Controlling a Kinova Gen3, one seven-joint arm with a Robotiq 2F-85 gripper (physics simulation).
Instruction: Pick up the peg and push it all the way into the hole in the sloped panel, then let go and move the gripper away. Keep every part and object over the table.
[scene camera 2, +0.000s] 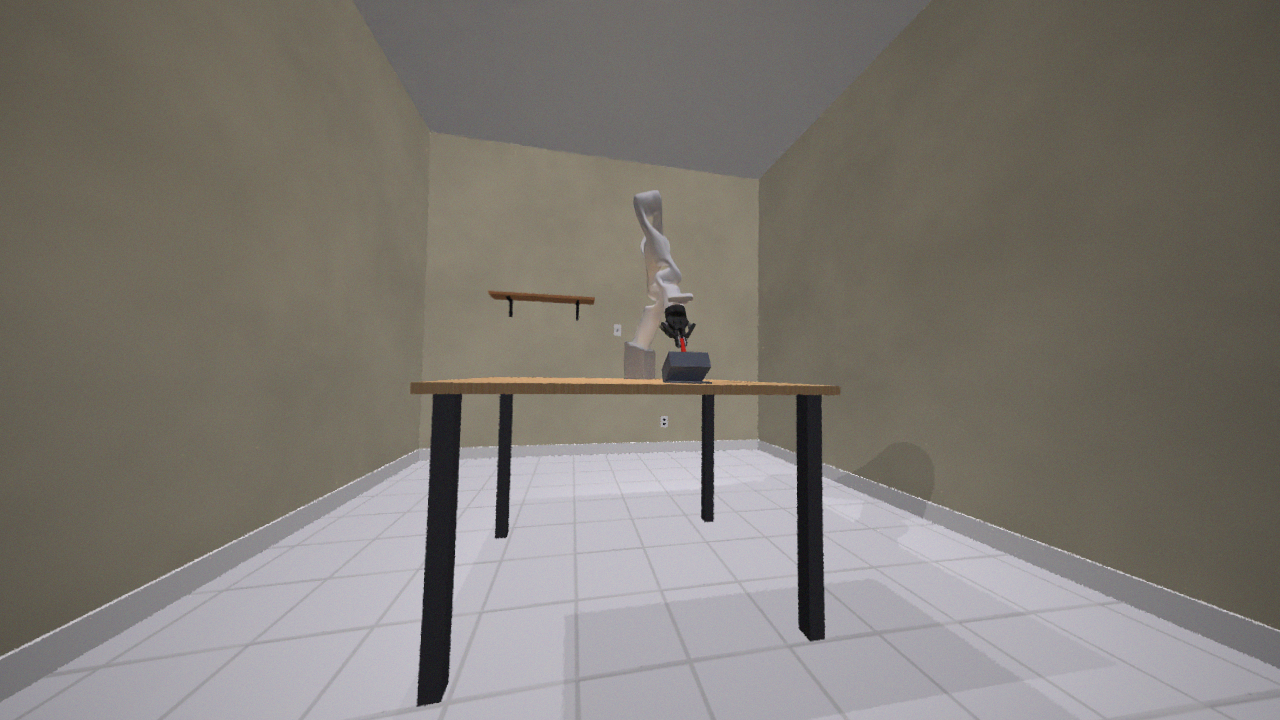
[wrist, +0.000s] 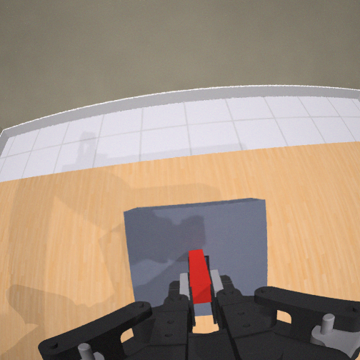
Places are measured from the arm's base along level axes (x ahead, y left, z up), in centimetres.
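Where they show: gripper, fingertip midpoint: (scene camera 2: 682, 347); arm's base at its link origin: (scene camera 2: 640, 346).
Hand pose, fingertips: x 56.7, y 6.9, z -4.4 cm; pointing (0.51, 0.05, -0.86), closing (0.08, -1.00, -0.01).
Each offset is from my fingertips to the top centre of the thing.
The red peg @[dx +1.1, dy +0.1, dz +3.0 cm] (scene camera 2: 682, 344) (wrist: 200, 277) is between the fingertips of my gripper (scene camera 2: 681, 341) (wrist: 199, 283), which is shut on it. The peg's far end is at the face of the blue-grey sloped panel @[dx +4.3, dy +0.2, dz -2.1 cm] (scene camera 2: 686, 365) (wrist: 235, 235). In the wrist view a dark strip, part of the hole, shows along the right side of the peg's far end. The rest of the hole is hidden behind the peg and fingers, and how deep the peg sits cannot be told. In scene camera 2 the peg leans slightly above the panel block's top.
The panel block stands on the wooden table (scene camera 2: 537, 386) (wrist: 310, 200). In the wrist view the table's edge runs beyond the block, with tiled floor past it. The arm's base (scene camera 2: 639, 360) is behind the table, and a wall shelf (scene camera 2: 541, 297) hangs on the back wall.
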